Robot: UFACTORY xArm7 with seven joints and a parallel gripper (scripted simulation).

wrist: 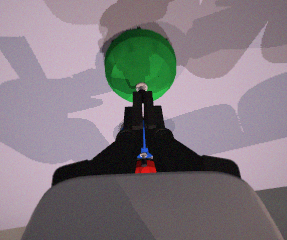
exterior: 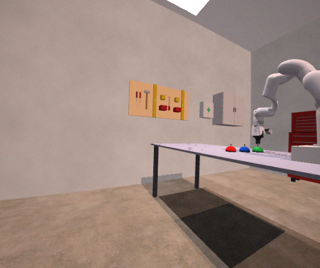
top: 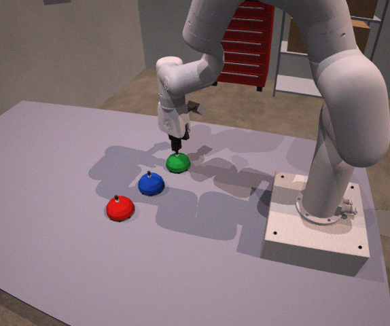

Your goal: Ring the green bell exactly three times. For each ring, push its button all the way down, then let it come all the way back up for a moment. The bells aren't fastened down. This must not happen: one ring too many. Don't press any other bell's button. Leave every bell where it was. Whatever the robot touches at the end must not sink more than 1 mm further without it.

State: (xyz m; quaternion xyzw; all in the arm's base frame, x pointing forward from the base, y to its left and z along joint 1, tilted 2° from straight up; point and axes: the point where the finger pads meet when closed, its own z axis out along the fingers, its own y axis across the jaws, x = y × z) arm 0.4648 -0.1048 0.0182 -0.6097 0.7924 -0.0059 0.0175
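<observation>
The green bell lies 5 cm below my hand. From my hand the other things lie so: red bell 25 cm to the left, 7 cm ahead, 5 cm below; blue bell 13 cm to the left, 5 cm below, 3 cm ahead.
</observation>
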